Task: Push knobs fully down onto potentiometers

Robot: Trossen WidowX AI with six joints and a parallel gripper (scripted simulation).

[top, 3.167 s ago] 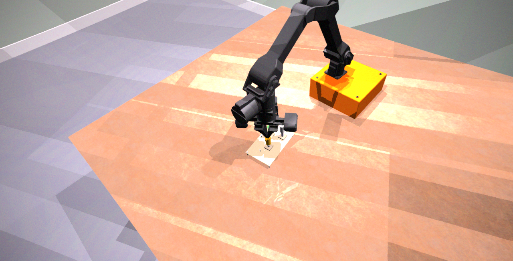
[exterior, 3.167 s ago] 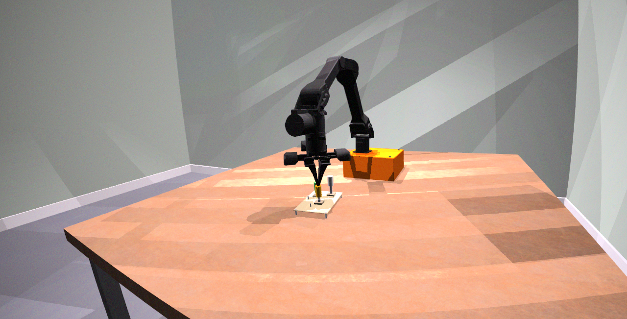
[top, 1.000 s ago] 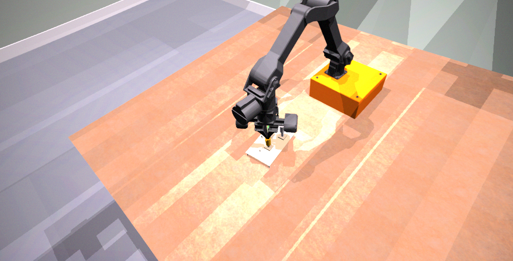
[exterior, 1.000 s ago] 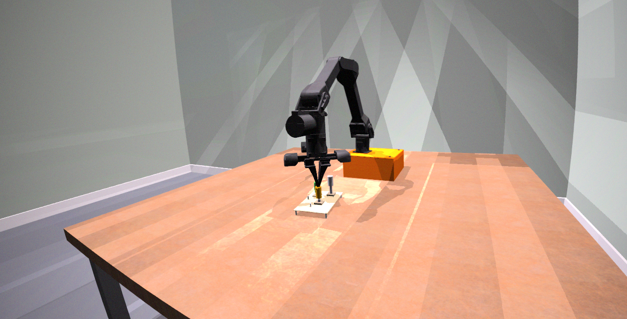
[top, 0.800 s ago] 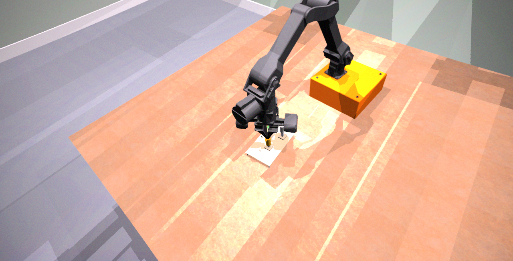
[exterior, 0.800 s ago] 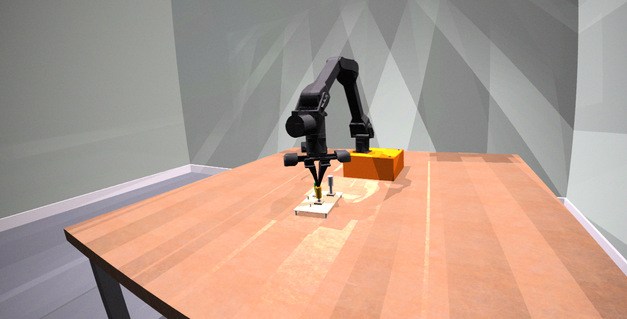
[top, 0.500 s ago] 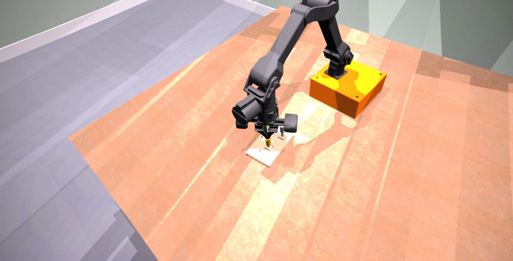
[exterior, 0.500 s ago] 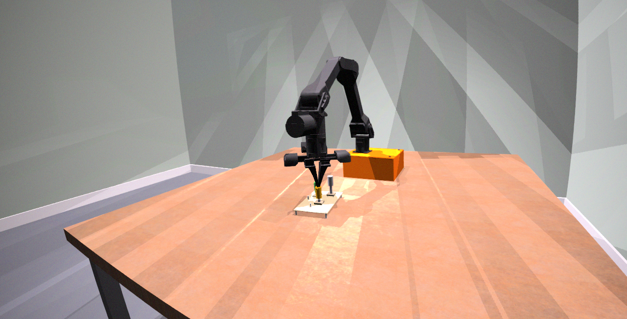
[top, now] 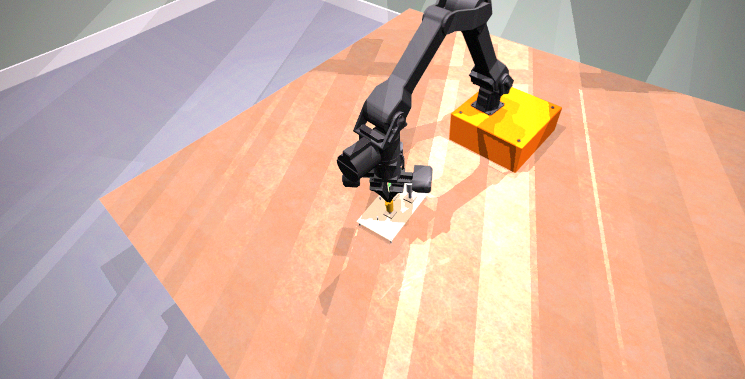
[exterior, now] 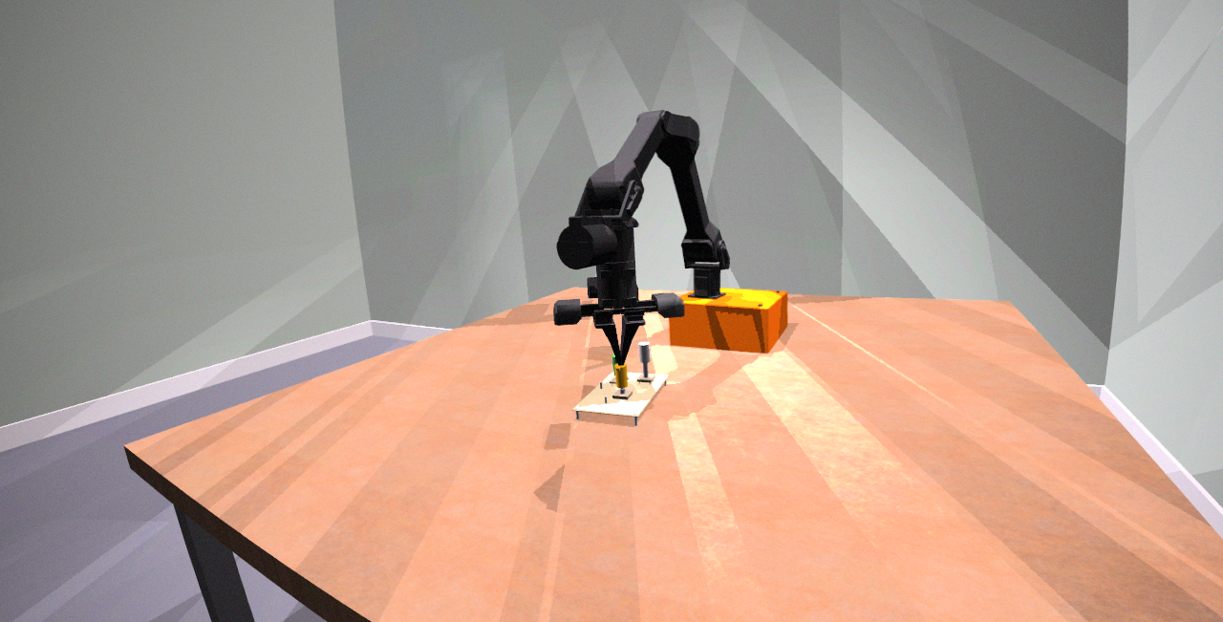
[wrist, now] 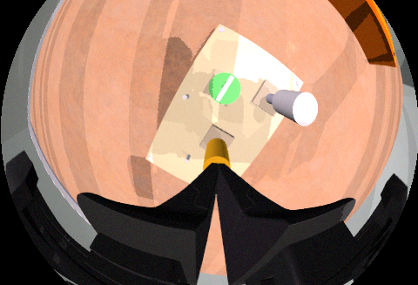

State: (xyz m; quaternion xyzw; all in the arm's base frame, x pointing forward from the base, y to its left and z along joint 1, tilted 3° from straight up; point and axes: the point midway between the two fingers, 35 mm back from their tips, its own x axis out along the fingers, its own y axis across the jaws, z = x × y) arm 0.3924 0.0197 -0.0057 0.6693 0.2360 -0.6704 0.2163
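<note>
My gripper tip is 2 cm above the yellow knob. Also, from my gripper tip: green knob (4 cm behind, 3 cm to the right, 1 cm below).
</note>
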